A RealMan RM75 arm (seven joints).
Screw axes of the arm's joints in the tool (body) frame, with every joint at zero. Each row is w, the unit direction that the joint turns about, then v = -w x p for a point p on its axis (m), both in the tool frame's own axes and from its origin. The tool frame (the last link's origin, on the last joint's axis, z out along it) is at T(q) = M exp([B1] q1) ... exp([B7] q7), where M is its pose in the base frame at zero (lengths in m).
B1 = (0, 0, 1, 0, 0, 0)
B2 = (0, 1, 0, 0.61, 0, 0)
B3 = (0, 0, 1, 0, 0, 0)
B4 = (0, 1, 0, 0.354, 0, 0)
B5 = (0, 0, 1, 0, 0, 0)
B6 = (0, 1, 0, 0.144, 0, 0)
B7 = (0, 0, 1, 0, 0, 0)
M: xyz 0 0 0.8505 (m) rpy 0 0 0 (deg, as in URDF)
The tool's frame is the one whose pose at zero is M.
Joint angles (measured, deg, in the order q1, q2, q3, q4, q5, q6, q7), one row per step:
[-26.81 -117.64 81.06 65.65 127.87 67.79 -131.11]
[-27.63 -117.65 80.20 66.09 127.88 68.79 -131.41]
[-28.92 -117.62 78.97 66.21 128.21 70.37 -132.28]
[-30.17 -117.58 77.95 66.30 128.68 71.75 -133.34]
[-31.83 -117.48 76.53 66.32 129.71 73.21 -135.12]
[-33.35 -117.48 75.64 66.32 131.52 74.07 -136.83]
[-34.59 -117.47 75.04 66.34 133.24 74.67 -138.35]
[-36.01 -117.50 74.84 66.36 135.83 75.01 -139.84]
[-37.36 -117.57 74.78 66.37 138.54 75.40 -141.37]
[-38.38 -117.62 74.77 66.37 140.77 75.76 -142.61]
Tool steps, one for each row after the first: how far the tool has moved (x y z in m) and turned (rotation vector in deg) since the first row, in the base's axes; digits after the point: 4 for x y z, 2 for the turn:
[0.0059 0.0030 0.0030 -0.06 -0.43 -0.37]
[0.0120 0.0065 0.0066 -0.46 -0.80 -0.15]
[0.0177 0.0098 0.0096 -0.81 -0.99 0.20]
[0.0239 0.0150 0.0143 -0.79 -0.97 1.08]
[0.0285 0.0200 0.0174 -0.55 -0.05 1.75]
[0.0319 0.0241 0.0199 -0.23 0.96 2.36]
[0.0352 0.0289 0.0216 0.24 2.96 2.55]
[0.0381 0.0332 0.0229 0.67 5.11 2.82]
[0.0400 0.0362 0.0241 1.05 6.91 3.12]

